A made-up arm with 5 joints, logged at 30 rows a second.
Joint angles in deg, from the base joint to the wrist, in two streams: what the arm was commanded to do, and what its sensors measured. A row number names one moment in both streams.
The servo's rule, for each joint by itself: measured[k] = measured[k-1] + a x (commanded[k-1-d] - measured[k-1]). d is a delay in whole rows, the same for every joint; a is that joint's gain. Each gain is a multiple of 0.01, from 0.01 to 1. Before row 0 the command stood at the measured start. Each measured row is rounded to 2 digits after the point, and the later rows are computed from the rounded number. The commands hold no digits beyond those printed.
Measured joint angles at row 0: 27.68, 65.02, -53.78, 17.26, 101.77
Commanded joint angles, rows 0 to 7: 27.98, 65.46, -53.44, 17.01, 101.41; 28.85, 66.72, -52.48, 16.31, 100.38; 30.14, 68.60, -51.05, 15.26, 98.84; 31.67, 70.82, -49.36, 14.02, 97.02; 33.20, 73.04, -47.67, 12.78, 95.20; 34.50, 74.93, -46.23, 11.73, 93.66; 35.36, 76.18, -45.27, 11.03, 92.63; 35.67, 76.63, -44.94, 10.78, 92.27
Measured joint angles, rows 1 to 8: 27.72, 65.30, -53.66, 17.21, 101.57; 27.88, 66.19, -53.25, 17.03, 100.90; 28.20, 67.71, -52.48, 16.68, 99.75; 28.69, 69.67, -51.39, 16.15, 98.22; 29.32, 71.79, -50.09, 15.48, 96.53; 30.05, 73.77, -48.74, 14.73, 94.92; 30.79, 75.29, -47.53, 13.99, 93.64; 31.47, 76.13, -46.62, 13.35, 92.87
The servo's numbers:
d 0
a 0.14 0.63 0.35 0.20 0.56

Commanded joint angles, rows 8 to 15: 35.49, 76.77, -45.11, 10.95, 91.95; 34.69, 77.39, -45.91, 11.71, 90.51; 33.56, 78.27, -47.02, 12.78, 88.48; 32.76, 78.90, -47.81, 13.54, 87.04; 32.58, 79.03, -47.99, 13.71, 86.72; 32.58, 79.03, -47.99, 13.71, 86.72; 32.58, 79.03, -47.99, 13.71, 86.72; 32.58, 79.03, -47.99, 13.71, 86.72
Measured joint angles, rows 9 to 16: 32.03, 76.53, -46.09, 12.87, 92.35; 32.40, 77.07, -46.03, 12.64, 91.32; 32.56, 77.83, -46.38, 12.67, 89.73; 32.59, 78.50, -46.88, 12.84, 88.22; 32.59, 78.83, -47.27, 13.01, 87.38; 32.59, 78.96, -47.52, 13.15, 87.01; 32.59, 79.00, -47.68, 13.26, 86.85; 32.59, 79.02, -47.79, 13.35, 86.78
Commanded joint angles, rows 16 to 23: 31.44, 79.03, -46.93, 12.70, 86.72; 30.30, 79.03, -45.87, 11.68, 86.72; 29.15, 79.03, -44.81, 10.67, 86.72; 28.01, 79.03, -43.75, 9.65, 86.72; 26.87, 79.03, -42.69, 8.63, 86.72; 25.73, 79.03, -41.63, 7.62, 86.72; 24.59, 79.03, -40.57, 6.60, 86.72; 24.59, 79.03, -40.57, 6.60, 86.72
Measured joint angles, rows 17 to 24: 32.43, 79.03, -47.49, 13.22, 86.75; 32.13, 79.03, -46.92, 12.91, 86.73; 31.71, 79.03, -46.18, 12.46, 86.72; 31.19, 79.03, -45.33, 11.90, 86.72; 30.59, 79.03, -44.41, 11.25, 86.72; 29.91, 79.03, -43.44, 10.52, 86.72; 29.17, 79.03, -42.44, 9.74, 86.72; 28.53, 79.03, -41.79, 9.11, 86.72
